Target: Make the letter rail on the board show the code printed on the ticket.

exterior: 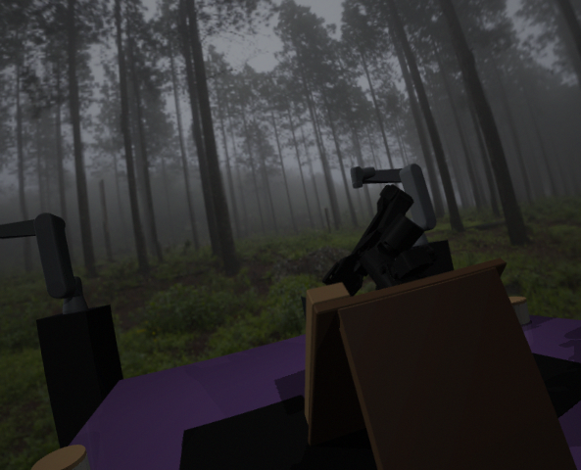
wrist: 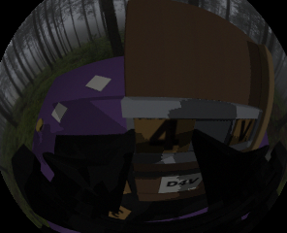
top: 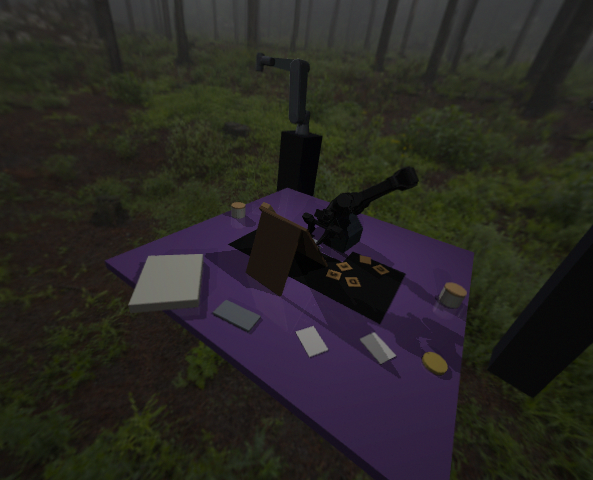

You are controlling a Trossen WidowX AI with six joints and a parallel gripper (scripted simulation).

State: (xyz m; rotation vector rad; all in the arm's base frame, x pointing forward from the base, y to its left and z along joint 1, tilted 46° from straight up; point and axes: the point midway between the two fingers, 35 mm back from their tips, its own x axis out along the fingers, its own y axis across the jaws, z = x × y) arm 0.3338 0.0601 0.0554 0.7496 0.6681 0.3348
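My gripper tip is now 120 mm to the left of the tan letter tile marked v. Round my gripper tip: white ticket (90 mm below, 60 mm behind, 50 mm to the right); then black mat (170 mm below, 160 mm behind, 50 mm to the right); then grey card (360 mm ahead, 170 mm below, 10 mm to the right).
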